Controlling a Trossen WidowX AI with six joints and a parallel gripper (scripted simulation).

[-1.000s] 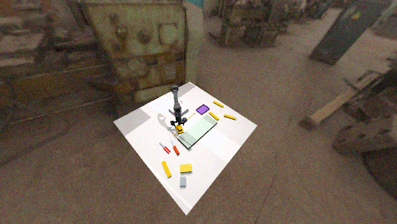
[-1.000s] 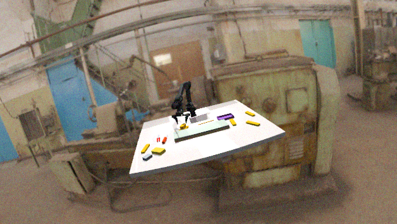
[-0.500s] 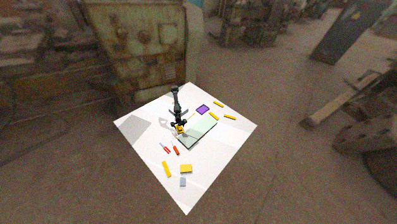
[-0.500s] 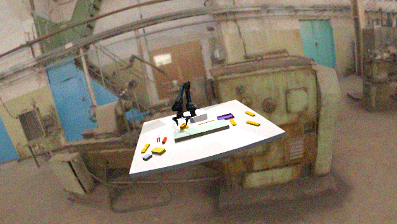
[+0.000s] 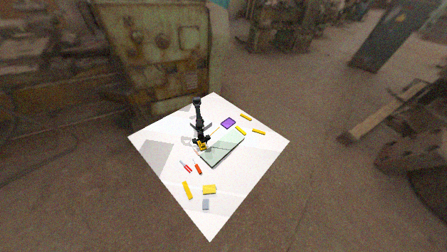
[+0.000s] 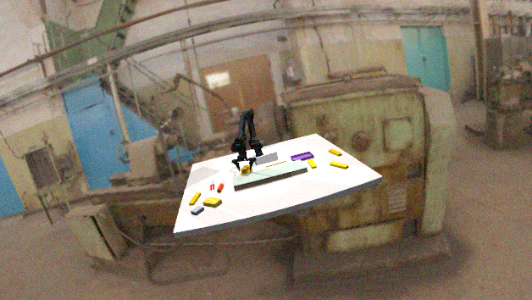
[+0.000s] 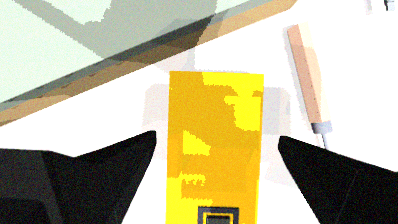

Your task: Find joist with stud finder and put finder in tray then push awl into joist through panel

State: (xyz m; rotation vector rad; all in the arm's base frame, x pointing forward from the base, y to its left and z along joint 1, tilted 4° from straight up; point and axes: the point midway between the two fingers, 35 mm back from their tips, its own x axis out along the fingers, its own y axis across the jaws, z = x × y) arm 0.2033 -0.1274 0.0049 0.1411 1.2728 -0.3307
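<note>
The awl is 90 mm to the right of my gripper tip, 20 mm below it and 10 mm behind it. Round my gripper tip: yellow block (410 mm ahead, 220 mm to the right, 10 mm below); thin pencil-like stick (240 mm to the left, 80 mm behind, 30 mm below); yellow stud finder (20 mm behind, 20 mm above, 10 mm to the left).
</note>
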